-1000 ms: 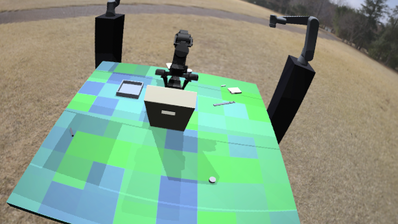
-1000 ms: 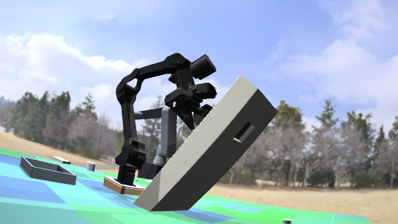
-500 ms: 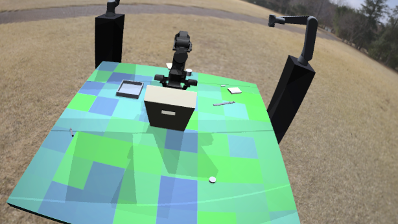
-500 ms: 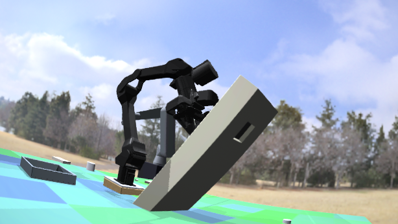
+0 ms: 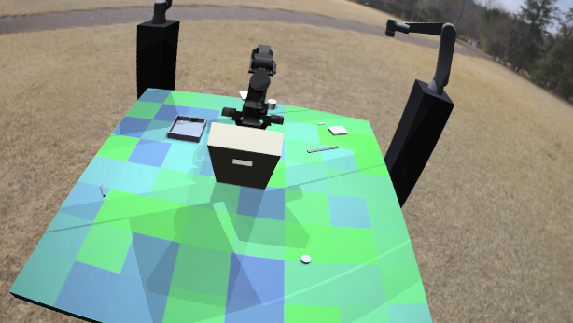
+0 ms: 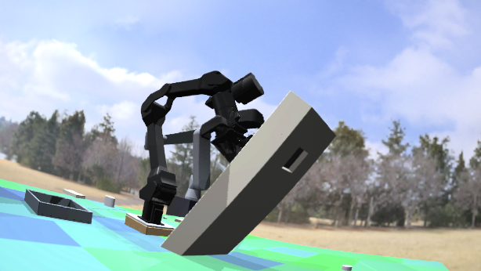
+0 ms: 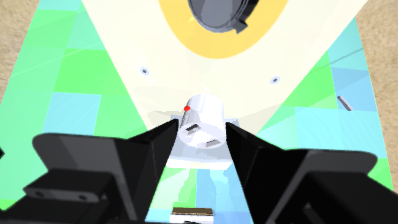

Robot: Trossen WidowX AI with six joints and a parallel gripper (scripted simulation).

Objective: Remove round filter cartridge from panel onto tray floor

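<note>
My gripper tip is 34 cm to the left of the tray, 30 cm past it and 21 cm above it. From my gripper tip the other things lie so: filter cartridge: right at my gripper tip.
</note>
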